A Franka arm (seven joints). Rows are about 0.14 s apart.
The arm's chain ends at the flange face. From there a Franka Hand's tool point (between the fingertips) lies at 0.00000 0.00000 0.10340 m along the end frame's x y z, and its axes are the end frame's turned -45 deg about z.
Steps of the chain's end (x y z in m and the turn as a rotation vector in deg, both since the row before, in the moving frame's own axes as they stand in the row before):
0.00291, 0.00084, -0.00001, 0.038, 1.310, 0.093
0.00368, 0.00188, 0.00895, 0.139, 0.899, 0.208
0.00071, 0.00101, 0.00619, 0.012, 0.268, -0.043
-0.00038, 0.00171, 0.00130, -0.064, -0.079, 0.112
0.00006, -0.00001, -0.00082, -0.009, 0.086, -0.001
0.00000, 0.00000, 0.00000, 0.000, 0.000, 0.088
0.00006, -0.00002, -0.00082, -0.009, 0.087, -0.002
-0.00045, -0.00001, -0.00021, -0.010, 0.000, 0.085
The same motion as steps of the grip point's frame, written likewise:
0.00318, 0.00428, -0.00004, -0.899, 0.953, 0.093
0.00260, 0.00490, 0.00894, -0.537, 0.734, 0.208
0.00015, 0.00154, 0.00619, -0.181, 0.198, -0.043
-0.00166, 0.00092, 0.00130, 0.011, -0.101, 0.112
0.00015, 0.00016, -0.00082, -0.067, 0.054, -0.001
0.00000, 0.00000, 0.00000, 0.000, 0.000, 0.088
0.00016, 0.00015, -0.00082, -0.068, 0.055, -0.002
-0.00032, -0.00031, -0.00021, -0.007, -0.007, 0.085

